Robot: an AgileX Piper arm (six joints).
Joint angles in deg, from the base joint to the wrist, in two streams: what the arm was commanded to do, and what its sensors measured. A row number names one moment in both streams.
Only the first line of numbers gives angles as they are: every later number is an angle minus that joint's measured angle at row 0.
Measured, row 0: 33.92 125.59 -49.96 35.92 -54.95 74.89
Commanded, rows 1 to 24: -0.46 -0.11 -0.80 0.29 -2.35 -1.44; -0.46 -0.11 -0.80 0.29 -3.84 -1.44; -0.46 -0.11 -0.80 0.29 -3.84 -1.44; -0.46 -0.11 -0.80 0.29 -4.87 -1.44; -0.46 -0.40 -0.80 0.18 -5.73 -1.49; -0.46 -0.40 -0.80 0.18 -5.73 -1.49; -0.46 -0.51 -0.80 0.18 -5.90 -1.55; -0.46 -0.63 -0.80 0.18 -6.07 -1.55; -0.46 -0.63 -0.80 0.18 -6.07 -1.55; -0.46 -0.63 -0.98 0.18 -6.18 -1.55; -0.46 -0.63 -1.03 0.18 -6.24 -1.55; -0.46 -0.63 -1.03 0.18 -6.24 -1.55; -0.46 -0.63 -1.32 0.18 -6.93 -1.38; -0.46 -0.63 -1.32 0.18 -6.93 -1.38; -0.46 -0.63 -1.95 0.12 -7.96 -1.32; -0.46 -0.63 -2.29 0.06 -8.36 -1.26; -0.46 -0.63 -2.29 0.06 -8.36 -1.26; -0.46 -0.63 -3.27 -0.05 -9.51 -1.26; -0.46 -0.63 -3.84 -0.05 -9.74 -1.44; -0.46 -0.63 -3.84 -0.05 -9.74 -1.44; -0.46 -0.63 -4.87 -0.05 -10.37 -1.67; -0.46 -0.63 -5.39 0.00 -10.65 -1.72; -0.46 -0.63 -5.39 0.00 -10.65 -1.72; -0.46 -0.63 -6.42 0.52 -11.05 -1.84
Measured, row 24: 0.46 0.40 -2.01 3.73 -1.43 -0.81
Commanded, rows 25 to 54: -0.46 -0.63 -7.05 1.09 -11.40 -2.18; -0.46 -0.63 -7.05 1.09 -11.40 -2.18; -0.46 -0.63 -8.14 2.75 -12.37 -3.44; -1.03 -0.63 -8.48 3.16 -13.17 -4.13; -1.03 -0.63 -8.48 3.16 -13.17 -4.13; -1.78 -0.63 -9.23 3.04 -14.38 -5.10; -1.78 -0.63 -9.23 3.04 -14.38 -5.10; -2.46 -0.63 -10.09 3.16 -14.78 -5.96; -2.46 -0.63 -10.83 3.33 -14.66 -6.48; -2.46 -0.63 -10.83 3.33 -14.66 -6.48; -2.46 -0.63 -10.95 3.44 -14.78 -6.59; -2.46 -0.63 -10.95 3.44 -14.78 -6.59; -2.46 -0.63 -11.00 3.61 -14.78 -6.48; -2.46 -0.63 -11.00 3.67 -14.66 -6.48; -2.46 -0.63 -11.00 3.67 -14.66 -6.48; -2.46 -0.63 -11.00 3.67 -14.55 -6.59; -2.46 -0.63 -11.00 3.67 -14.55 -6.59; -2.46 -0.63 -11.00 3.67 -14.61 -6.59; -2.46 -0.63 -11.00 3.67 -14.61 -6.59; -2.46 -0.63 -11.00 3.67 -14.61 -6.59; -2.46 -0.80 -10.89 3.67 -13.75 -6.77; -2.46 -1.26 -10.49 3.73 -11.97 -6.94; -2.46 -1.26 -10.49 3.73 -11.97 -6.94; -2.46 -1.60 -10.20 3.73 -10.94 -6.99; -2.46 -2.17 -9.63 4.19 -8.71 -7.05; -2.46 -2.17 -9.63 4.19 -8.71 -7.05; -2.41 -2.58 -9.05 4.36 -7.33 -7.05; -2.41 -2.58 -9.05 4.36 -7.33 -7.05; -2.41 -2.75 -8.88 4.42 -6.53 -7.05; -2.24 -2.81 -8.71 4.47 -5.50 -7.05
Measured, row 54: -0.23 -0.46 -5.56 9.86 5.56 -6.19
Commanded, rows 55 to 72: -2.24 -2.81 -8.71 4.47 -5.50 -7.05; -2.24 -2.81 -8.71 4.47 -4.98 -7.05; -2.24 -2.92 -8.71 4.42 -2.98 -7.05; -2.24 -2.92 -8.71 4.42 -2.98 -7.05; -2.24 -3.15 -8.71 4.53 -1.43 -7.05; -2.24 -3.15 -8.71 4.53 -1.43 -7.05; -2.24 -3.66 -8.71 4.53 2.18 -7.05; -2.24 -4.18 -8.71 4.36 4.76 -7.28; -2.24 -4.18 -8.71 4.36 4.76 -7.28; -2.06 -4.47 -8.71 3.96 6.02 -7.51; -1.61 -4.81 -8.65 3.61 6.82 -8.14; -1.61 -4.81 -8.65 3.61 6.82 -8.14; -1.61 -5.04 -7.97 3.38 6.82 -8.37; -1.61 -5.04 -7.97 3.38 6.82 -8.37; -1.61 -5.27 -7.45 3.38 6.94 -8.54; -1.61 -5.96 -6.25 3.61 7.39 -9.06; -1.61 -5.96 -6.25 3.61 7.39 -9.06; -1.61 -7.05 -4.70 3.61 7.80 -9.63
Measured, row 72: -1.61 -3.89 -4.70 8.26 13.07 -8.08
